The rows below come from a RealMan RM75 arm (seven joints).
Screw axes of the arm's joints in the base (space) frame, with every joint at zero. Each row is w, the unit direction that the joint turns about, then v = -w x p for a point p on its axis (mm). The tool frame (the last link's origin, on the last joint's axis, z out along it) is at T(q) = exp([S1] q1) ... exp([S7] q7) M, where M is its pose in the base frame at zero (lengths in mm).
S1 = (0, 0, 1, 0, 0, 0)
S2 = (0, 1, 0, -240.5, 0, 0)
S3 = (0, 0, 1, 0, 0, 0)
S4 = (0, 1, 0, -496.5, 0, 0)
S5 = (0, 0, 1, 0, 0, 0)
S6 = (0, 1, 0, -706.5, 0, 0)
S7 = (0, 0, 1, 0, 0, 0)
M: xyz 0 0 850.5 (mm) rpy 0 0 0 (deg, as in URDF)
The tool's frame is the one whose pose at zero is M.
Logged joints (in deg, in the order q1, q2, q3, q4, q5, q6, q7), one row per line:
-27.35 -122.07 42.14 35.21 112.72 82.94 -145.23
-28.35 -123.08 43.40 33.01 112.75 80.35 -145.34
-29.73 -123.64 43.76 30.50 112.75 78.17 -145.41
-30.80 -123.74 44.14 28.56 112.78 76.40 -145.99
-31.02 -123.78 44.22 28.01 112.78 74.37 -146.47
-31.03 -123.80 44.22 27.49 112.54 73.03 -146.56
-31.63 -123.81 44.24 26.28 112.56 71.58 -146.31
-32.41 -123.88 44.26 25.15 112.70 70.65 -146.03
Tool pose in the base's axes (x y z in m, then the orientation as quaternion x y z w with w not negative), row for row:
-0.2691 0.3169 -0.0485 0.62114 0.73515 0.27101 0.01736
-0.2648 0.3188 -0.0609 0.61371 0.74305 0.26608 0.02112
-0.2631 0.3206 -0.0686 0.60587 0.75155 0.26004 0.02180
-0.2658 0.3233 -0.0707 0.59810 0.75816 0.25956 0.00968
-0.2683 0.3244 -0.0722 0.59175 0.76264 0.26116 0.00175
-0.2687 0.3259 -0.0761 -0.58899 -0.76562 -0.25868 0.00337
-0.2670 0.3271 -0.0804 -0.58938 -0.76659 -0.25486 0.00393
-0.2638 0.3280 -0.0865 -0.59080 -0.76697 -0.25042 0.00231
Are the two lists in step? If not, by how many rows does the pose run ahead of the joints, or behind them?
The pose runs 1 row ahead of the joints: the pose in row i belongs to the joints in row i + 1.
